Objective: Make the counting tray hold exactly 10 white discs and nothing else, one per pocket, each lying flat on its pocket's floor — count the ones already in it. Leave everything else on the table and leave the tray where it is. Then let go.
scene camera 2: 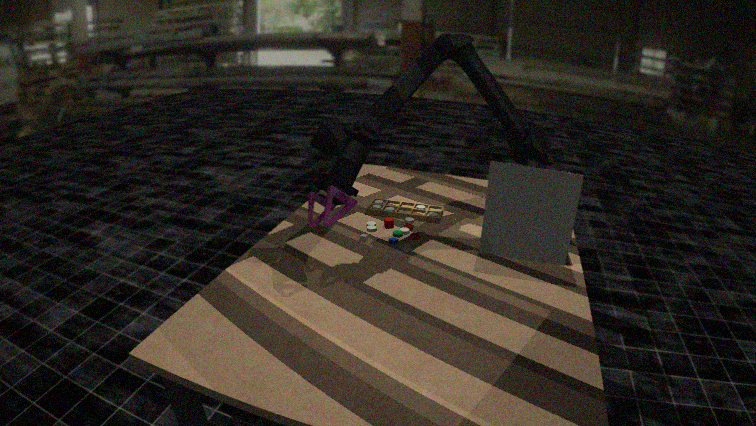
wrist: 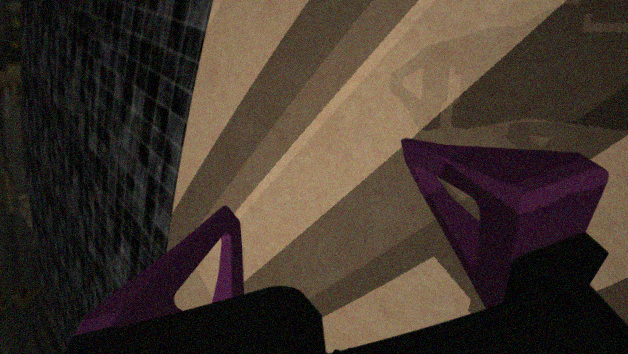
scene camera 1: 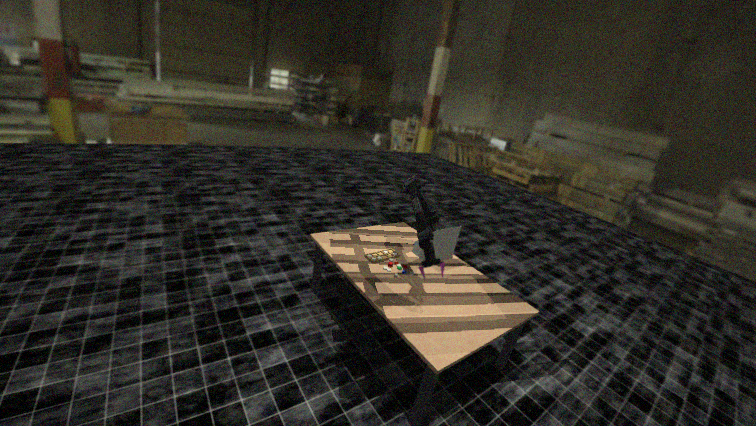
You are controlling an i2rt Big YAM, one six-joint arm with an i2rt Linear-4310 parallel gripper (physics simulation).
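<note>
The counting tray (scene camera 1: 383,260) (scene camera 2: 404,214) lies on the table, with several pale discs in its pockets; an exact count is too small to tell. In front of it in scene camera 2 are a white pair of discs (scene camera 2: 371,226), apparently stacked, a white disc (scene camera 2: 404,230) beside the green one, a pale disc (scene camera 2: 409,219) near the tray and a shaded pale disc (scene camera 2: 363,238). My gripper (scene camera 1: 433,276) (scene camera 2: 320,226) (wrist: 313,183) is open and empty, above the table to the left of the discs in scene camera 2. Neither tray nor discs show in the wrist view.
A red stack (scene camera 2: 388,222), a red disc (scene camera 2: 408,226), a shaded red disc (scene camera 2: 415,236), a green disc (scene camera 2: 397,233) and a blue disc (scene camera 2: 393,240) lie among the white ones. A grey upright panel (scene camera 1: 447,243) (scene camera 2: 531,211) stands by the arm's base. Striped shadows cross the table (scene camera 2: 449,317).
</note>
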